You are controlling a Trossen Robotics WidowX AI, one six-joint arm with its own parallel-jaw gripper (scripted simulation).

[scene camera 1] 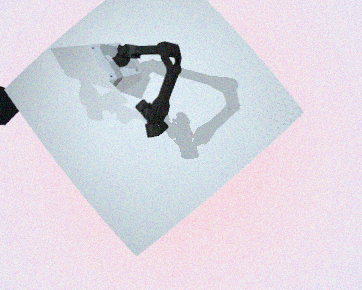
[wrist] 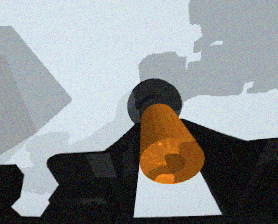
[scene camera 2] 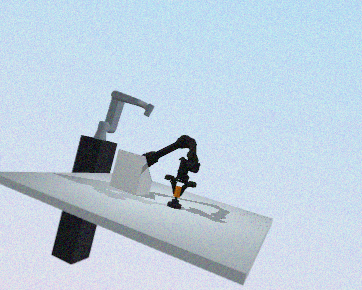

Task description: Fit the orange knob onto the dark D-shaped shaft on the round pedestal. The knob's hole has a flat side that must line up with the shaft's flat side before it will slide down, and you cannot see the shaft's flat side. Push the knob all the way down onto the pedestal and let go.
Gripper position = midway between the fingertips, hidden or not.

The gripper (wrist: 159, 124) holds an orange knob (wrist: 169, 154). Also in view: a dark round pedestal (wrist: 152, 91).
